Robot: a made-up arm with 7 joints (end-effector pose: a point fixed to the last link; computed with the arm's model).
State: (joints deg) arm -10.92 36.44 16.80 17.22 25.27 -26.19 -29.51
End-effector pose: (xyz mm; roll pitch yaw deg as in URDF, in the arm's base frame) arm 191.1 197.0 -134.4 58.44 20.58 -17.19
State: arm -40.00 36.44 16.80 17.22 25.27 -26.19 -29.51
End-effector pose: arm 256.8 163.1 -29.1 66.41 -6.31 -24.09
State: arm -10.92 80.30 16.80 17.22 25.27 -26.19 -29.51
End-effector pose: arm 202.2 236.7 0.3 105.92 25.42 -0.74
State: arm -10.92 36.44 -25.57 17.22 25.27 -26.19 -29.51
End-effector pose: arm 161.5 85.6 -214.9 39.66 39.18 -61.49
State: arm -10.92 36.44 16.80 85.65 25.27 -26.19 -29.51
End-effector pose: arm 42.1 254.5 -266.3 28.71 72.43 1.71
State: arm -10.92 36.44 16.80 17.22 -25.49 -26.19 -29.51
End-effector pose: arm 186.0 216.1 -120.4 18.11 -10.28 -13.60
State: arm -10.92 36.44 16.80 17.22 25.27 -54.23 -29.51
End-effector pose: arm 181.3 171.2 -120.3 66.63 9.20 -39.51
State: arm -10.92 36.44 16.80 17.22 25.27 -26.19 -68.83
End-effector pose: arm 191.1 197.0 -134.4 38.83 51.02 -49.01
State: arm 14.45 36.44 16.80 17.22 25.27 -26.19 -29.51
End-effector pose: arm 95.9 219.3 -190.1 52.84 44.57 -13.39
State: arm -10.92 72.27 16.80 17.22 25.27 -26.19 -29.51
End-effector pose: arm 200.5 237.4 -26.0 97.05 25.50 -4.03
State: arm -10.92 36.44 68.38 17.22 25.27 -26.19 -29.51
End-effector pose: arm 94.5 308.0 -50.7 57.48 -9.14 25.35
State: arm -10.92 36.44 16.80 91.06 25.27 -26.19 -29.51
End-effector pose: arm 25.2 252.6 -269.9 24.84 76.71 1.12
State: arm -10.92 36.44 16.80 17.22 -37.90 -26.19 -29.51
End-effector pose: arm 183.9 221.8 -120.0 7.41 -16.84 -9.36
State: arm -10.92 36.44 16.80 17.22 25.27 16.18 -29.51
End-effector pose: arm 177.8 235.0 -157.0 56.00 41.20 18.70
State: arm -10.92 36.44 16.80 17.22 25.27 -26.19 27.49
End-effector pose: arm 191.1 197.0 -134.4 56.10 -28.53 12.79
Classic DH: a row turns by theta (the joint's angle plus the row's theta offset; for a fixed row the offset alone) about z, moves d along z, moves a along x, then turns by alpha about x. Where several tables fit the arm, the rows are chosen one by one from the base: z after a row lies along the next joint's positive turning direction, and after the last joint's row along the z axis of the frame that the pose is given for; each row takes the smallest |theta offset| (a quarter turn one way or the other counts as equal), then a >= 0, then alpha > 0; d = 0 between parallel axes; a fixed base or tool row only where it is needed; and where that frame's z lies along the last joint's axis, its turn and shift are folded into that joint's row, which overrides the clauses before.
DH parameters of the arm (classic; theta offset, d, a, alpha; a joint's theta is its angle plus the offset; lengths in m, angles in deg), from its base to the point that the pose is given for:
base (fixed): -4.07 0 0 -74.51
joint 1: -75.12 0.0558 -0.0203 -90
joint 2: 74 0 -0.0044 90
joint 3: 90 -0.1441 0.014 -90
joint 4: 90 0.0015 0.0081 90
joint 5: 0 0.126 0 -90
joint 6: -90 0 0.0639 90
joint 7: 0 0 0 0

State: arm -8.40 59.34 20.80 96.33 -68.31 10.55 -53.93
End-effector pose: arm -20.9 337.6 -182.0 -31.66 32.63 32.86
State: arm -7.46 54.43 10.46 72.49 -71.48 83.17 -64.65
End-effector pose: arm 20.6 256.9 -211.1 -119.86 26.48 -33.00
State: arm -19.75 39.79 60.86 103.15 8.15 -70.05 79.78
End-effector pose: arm 63.9 265.6 -216.5 0.77 -17.03 133.38
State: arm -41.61 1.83 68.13 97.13 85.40 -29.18 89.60
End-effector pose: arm 170.0 22.9 -285.3 37.81 -3.30 60.67
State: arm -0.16 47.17 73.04 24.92 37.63 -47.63 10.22
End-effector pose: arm 74.2 312.0 -28.1 84.69 -39.22 20.22
